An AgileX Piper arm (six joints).
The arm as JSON. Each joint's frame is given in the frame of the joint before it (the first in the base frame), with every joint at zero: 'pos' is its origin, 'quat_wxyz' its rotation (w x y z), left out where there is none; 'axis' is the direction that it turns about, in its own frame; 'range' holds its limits. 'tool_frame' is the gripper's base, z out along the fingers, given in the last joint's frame.
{
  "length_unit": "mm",
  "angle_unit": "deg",
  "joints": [
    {
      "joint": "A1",
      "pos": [
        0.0,
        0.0,
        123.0
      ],
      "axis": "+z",
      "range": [
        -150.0,
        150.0
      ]
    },
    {
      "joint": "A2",
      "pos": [
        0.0,
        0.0,
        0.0
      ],
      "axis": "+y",
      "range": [
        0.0,
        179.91
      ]
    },
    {
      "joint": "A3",
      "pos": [
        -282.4,
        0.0,
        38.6
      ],
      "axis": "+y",
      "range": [
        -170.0,
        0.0
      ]
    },
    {
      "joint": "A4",
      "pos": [
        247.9,
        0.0,
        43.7
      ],
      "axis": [
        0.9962,
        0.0,
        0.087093
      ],
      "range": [
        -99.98,
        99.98
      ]
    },
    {
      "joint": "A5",
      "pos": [
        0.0,
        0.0,
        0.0
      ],
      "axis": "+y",
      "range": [
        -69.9,
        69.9
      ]
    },
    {
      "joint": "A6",
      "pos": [
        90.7,
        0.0,
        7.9
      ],
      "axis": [
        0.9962,
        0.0,
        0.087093
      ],
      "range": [
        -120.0,
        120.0
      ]
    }
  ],
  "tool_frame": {
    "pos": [
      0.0,
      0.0,
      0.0
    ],
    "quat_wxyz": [
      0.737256,
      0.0,
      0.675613,
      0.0
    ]
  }
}
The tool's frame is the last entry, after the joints.
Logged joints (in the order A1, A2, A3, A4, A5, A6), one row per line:
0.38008, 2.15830, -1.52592, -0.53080, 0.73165, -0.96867
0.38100, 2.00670, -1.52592, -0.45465, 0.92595, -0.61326
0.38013, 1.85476, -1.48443, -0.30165, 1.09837, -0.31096
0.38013, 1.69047, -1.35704, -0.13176, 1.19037, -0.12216
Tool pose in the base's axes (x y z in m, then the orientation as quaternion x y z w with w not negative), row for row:
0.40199, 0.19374, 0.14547, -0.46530, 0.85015, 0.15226, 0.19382
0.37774, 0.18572, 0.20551, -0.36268, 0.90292, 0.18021, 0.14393
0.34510, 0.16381, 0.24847, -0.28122, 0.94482, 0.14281, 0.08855
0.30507, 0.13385, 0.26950, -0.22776, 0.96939, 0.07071, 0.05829
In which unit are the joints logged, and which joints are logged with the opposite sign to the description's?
The joints are logged in radians. Opposite sign: A4.
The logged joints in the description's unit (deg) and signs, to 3 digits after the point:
21.777, 123.661, -87.429, 30.413, 41.920, -55.501
21.830, 114.975, -87.429, 26.050, 53.053, -35.137
21.780, 106.270, -85.052, 17.283, 62.932, -17.817
21.780, 96.857, -77.753, 7.549, 68.203, -6.999

